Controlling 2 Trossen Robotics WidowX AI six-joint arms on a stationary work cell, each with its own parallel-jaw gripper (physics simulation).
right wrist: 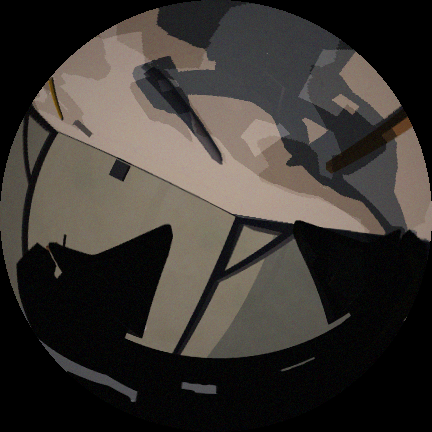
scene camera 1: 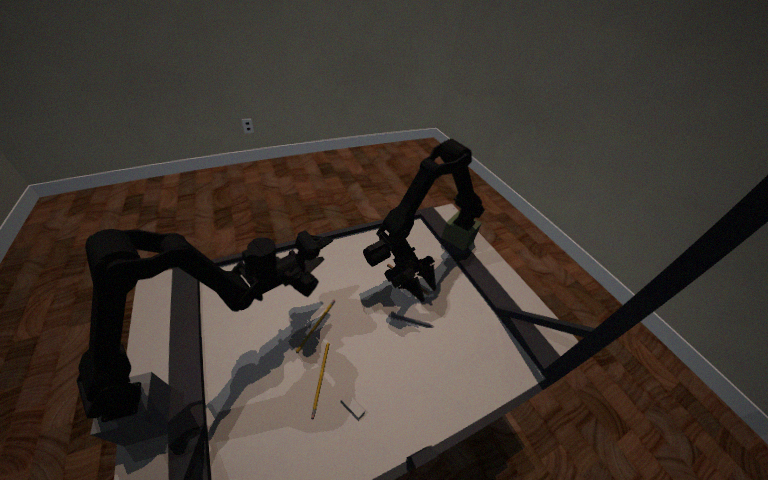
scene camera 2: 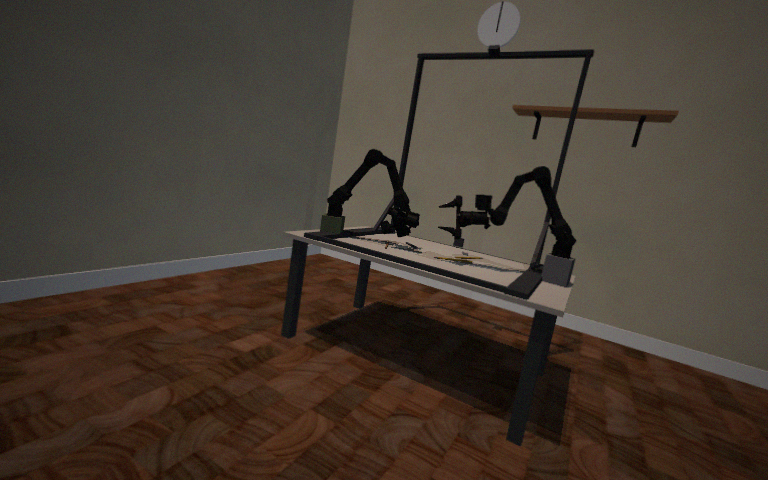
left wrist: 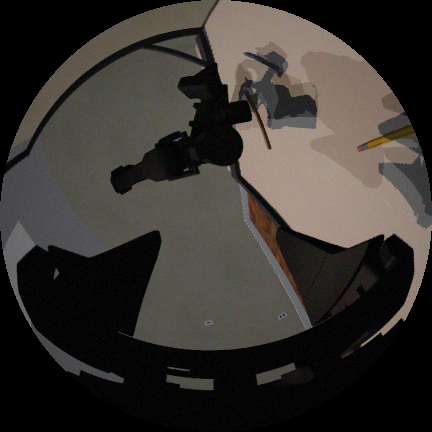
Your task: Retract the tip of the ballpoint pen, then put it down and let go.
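Observation:
Left gripper [scene camera 1: 327,249] [left wrist: 219,235] open, holding nothing. Right gripper [scene camera 1: 429,295] visible, also [right wrist: 234,228] and [left wrist: 220,74]. Dark frame [scene camera 1: 187,410], again [scene camera 2: 522,287]. Green block [scene camera 1: 459,237]. Crossbar [scene camera 2: 561,53]. Dark ballpoint pen [right wrist: 154,76].

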